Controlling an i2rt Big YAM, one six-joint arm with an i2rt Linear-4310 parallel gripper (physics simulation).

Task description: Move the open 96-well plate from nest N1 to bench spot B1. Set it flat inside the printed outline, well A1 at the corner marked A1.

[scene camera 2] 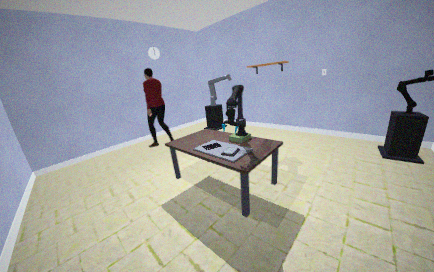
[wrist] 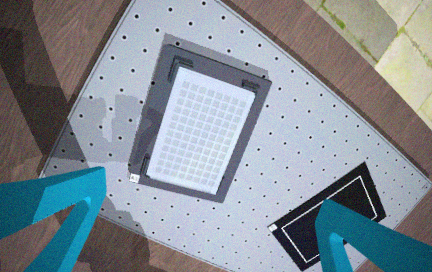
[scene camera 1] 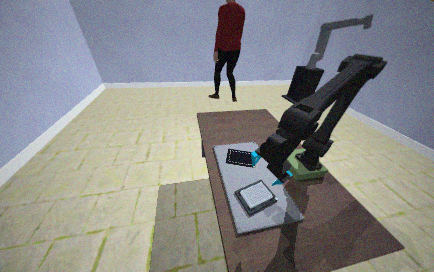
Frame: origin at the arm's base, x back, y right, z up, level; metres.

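Seen in the pictures: gripper, between the fingertips: (scene camera 2: 229, 132) (wrist: 213, 197) (scene camera 1: 262, 175); arm's base, origin of its link: (scene camera 2: 241, 134) (scene camera 1: 307, 161).
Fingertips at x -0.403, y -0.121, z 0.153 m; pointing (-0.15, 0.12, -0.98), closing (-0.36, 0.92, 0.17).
Offsets run from my fingertips to a thing's top centre. "spot": to the spot under its first point. Level surfaces: height alone.
The white 96-well plate @[dx +0.026, dy +0.022, dz -0.167 m] (scene camera 1: 257, 195) (scene camera 2: 230, 151) (wrist: 202, 130) sits in the dark nest N1 @[dx +0.025, dy +0.021, dz -0.176 m] (scene camera 1: 244, 204) (wrist: 161, 95), inside its corner brackets. A small A1 label @[spot: dx +0.110, dy -0.019, dz -0.182 m] (wrist: 134, 178) is at one nest corner. I cannot make out a mark on the plate itself. Bench spot B1 @[spot: dx +0.052, dy +0.278, dz -0.192 m] (scene camera 1: 239, 157) (scene camera 2: 212, 146) (wrist: 350, 200) is a black rectangle with a white outline and a small label @[spot: dx +0.105, dy +0.189, dz -0.192 m] (wrist: 272, 227) at one corner. My gripper (scene camera 1: 265, 171) (scene camera 2: 230, 128) (wrist: 213, 197) is open and empty, above the board and apart from the plate. Its right finger hides part of B1 in the wrist view.
The grey perforated board @[spot: dx -0.088, dy +0.101, dz -0.194 m] (scene camera 1: 227, 187) (wrist: 300, 112) lies on the brown table @[dz -0.207 m] (scene camera 1: 225, 125) (scene camera 2: 187, 140). The arm's green base (scene camera 1: 310, 172) (scene camera 2: 240, 138) stands beside the board. A person in red (scene camera 1: 230, 27) (scene camera 2: 153, 92) and other pedestal-mounted arms (scene camera 1: 322, 42) (scene camera 2: 410, 97) are beyond the table.
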